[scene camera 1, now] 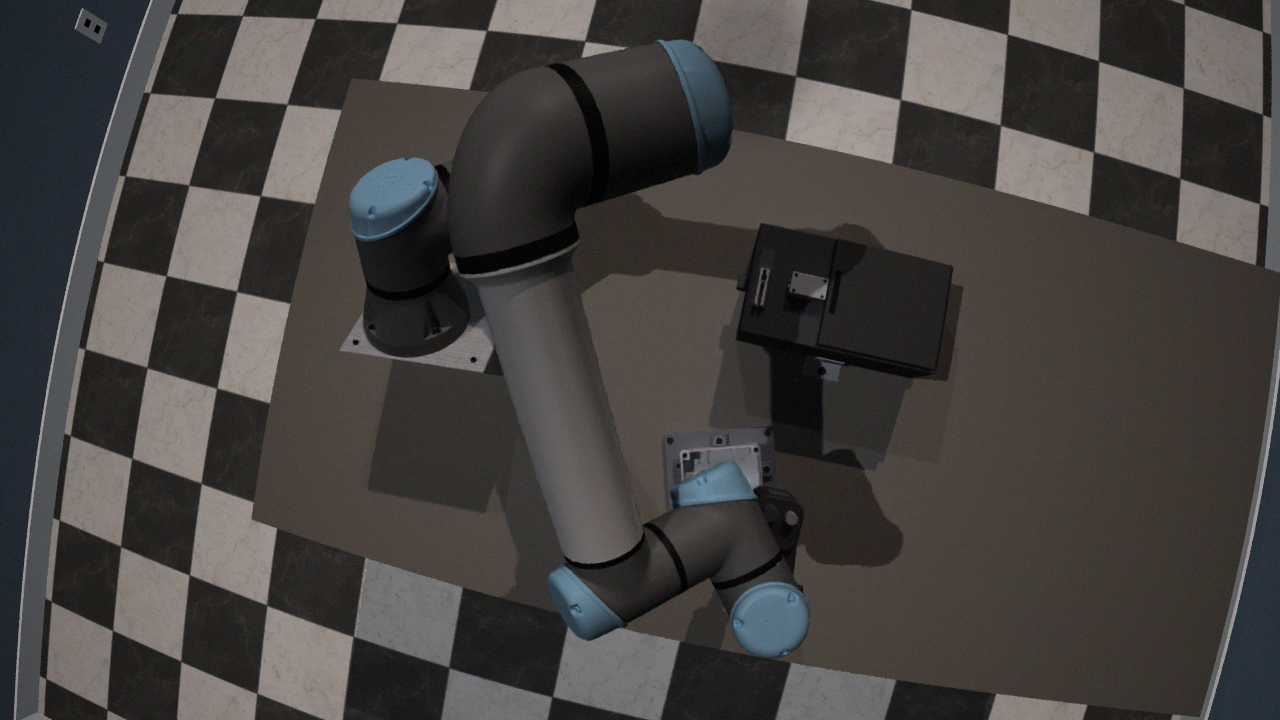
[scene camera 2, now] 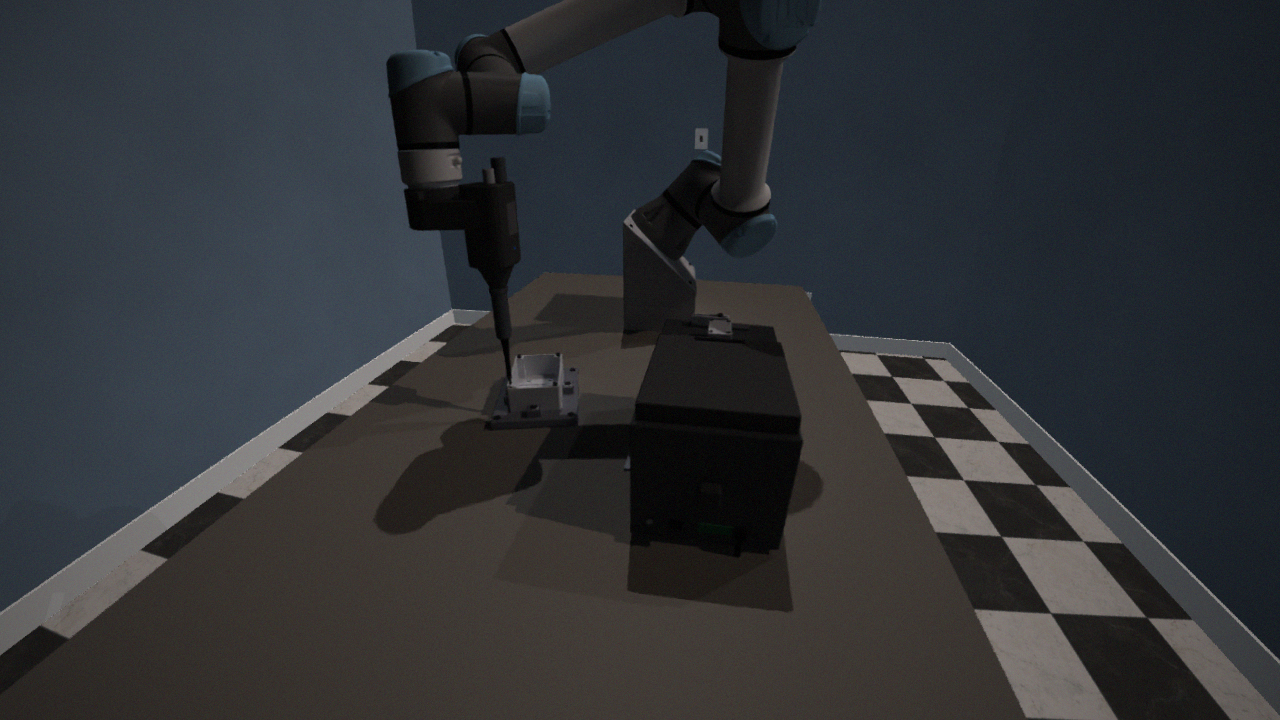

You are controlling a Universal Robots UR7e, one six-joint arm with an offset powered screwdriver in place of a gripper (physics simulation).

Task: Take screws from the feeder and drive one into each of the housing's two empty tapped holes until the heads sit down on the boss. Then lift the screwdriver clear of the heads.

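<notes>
The light grey open-topped housing (scene camera 1: 748, 458) (scene camera 2: 537, 399) sits on a darker grey fixture plate (scene camera 1: 672, 445) (scene camera 2: 501, 421). In scene camera 1 the wrist covers its lower part. My screwdriver (scene camera 2: 508, 377) points down, nearly upright, its thin bit reaching the housing's left rear side in scene camera 2. The bit tip is down at or just behind the rim, and its contact is too small to tell. Whether a screw is on the bit does not show. The black screw feeder (scene camera 1: 886, 308) (scene camera 2: 716, 483) stands apart from the housing. The tapped holes near the bit cannot be made out.
The feeder's top carries a small light metal plate (scene camera 1: 809, 285) (scene camera 2: 719, 328). The arm's base stands on a light mounting plate (scene camera 1: 460, 354) at the table's far end in scene camera 2. The forearm (scene camera 1: 559, 402) spans above the table (scene camera 1: 1056, 465) (scene camera 2: 429, 617).
</notes>
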